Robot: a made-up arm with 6 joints.
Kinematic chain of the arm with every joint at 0, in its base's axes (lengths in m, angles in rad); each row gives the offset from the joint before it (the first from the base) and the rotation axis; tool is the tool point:
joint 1: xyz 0 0 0.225 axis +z
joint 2: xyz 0 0 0 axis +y
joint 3: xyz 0 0 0.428 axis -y
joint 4: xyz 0 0 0 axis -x
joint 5: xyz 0.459 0 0 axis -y
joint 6: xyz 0 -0.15 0 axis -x
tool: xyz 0 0 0
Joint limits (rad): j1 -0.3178..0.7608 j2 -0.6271..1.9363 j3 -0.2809..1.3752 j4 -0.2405..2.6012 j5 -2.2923..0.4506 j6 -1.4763..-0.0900
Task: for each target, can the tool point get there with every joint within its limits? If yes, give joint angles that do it. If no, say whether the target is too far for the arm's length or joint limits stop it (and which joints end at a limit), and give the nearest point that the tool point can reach.
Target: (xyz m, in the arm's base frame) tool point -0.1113 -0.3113 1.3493
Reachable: no: too far | nearest point -0.0997 -0.2273 1.0967 | short by 0.266 m
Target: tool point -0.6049 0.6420 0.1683
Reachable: no: joint limits stop it (at a limit: joint 1, joint 2, joint 3) | nearest point -0.5037 0.2520 0.9360 | short by 0.867 m
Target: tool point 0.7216 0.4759 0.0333
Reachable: yes | joints 0.6725 1.5532 0.8488 1.0301 -1.4091 -0.6670
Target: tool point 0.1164 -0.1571 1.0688
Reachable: yes | joints -0.1690 -0.1316 0.8592 0.4470 -0.6686 -0.7396
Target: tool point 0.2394 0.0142 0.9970
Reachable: yes | joints -0.0641 -0.2110 0.3023 1.7690 -0.7566 -0.9314
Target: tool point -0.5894 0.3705 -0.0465
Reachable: no: joint limits stop it (at a limit: joint 1, joint 2, joint 3, joint 4) | nearest point 0.0452 0.2206 -0.3409 | short by 0.715 m
